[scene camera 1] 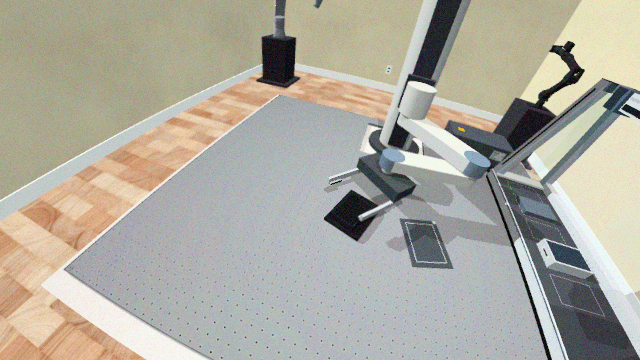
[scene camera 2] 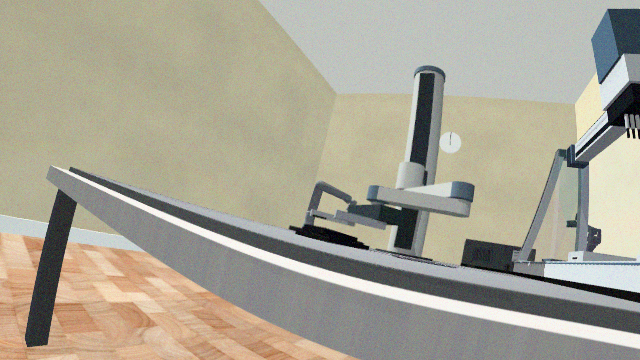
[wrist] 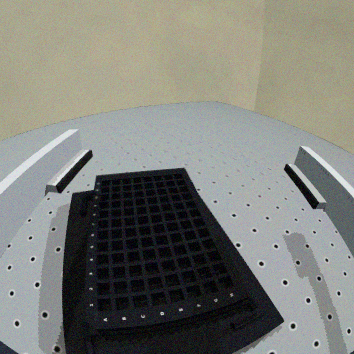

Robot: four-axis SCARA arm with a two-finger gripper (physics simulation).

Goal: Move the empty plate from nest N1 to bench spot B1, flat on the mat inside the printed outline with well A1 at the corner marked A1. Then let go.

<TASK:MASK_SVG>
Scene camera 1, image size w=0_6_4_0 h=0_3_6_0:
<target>my gripper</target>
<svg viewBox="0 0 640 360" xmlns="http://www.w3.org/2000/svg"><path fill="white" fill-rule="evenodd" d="M378 152L360 157L357 168L328 177L327 180L328 184L333 185L342 182L341 179L362 172L391 200L358 215L360 221L396 205L400 199L412 194L416 187L416 184L406 175L391 173L382 169L379 165L381 154Z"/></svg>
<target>black well plate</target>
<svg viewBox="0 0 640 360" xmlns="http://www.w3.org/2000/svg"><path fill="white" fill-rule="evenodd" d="M354 193L329 214L351 232L362 222L359 220L358 215L374 209L371 204Z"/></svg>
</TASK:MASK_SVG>
